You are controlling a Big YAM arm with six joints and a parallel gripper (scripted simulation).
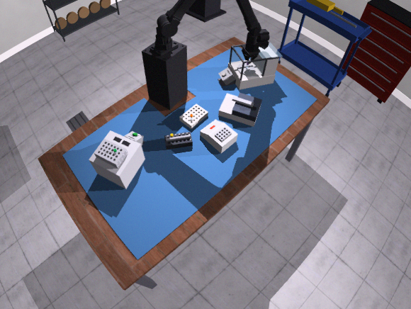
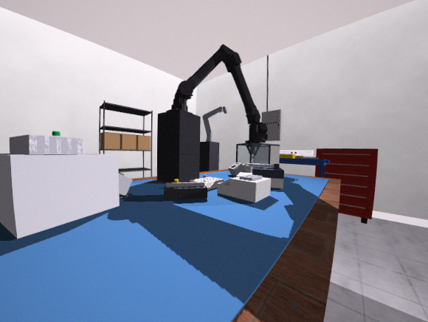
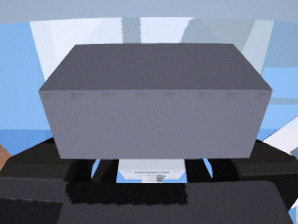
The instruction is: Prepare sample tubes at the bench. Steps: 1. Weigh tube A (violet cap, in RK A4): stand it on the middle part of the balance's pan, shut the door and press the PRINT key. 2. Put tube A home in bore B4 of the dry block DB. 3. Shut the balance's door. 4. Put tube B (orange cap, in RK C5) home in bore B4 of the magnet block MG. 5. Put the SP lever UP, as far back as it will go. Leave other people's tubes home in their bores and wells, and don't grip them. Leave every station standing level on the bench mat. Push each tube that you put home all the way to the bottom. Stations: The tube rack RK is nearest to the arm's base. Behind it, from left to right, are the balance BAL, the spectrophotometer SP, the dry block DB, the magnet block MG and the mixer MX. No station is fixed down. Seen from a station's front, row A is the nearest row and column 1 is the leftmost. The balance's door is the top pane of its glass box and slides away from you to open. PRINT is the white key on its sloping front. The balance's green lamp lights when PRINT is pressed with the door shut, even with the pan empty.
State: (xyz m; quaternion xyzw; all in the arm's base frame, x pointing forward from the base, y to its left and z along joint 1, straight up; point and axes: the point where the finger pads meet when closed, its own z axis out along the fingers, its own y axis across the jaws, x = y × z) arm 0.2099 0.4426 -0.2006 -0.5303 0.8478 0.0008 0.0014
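The violet-capped tube is 4 cm below my hand. From my hand the other things lie so: tube rack RK 46 cm to the right, 13 cm below, 2 cm ahead; print key 13 cm to the right, 7 cm below, 6 cm behind; SP lever 25 cm to the right, 17 cm ahead, 5 cm below.
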